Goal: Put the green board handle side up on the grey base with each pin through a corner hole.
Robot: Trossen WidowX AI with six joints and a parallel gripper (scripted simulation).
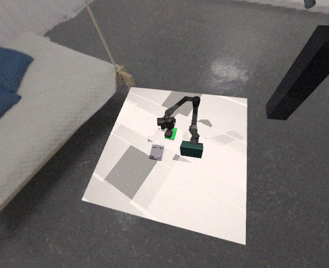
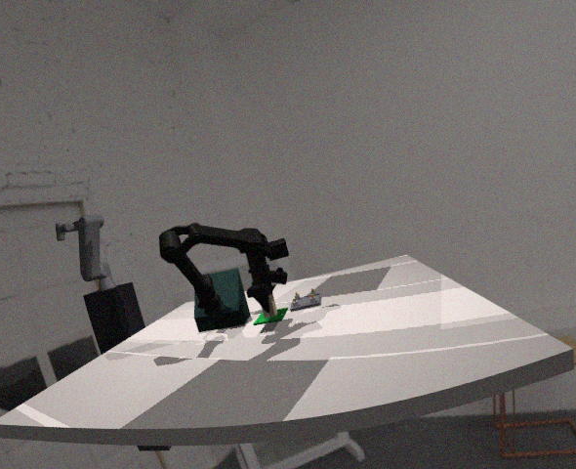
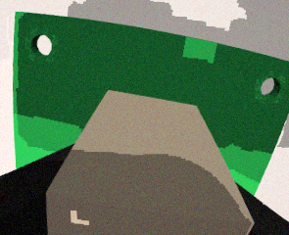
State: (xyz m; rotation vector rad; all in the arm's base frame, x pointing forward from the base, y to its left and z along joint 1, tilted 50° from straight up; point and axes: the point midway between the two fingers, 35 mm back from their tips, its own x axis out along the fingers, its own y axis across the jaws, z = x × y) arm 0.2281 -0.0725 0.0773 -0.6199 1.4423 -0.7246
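The grey base is 20 cm to the left of my gripper tip, 10 cm ahead of it and 5 cm below it. The rest, counted from my gripper tip: green board: right at my gripper tip.
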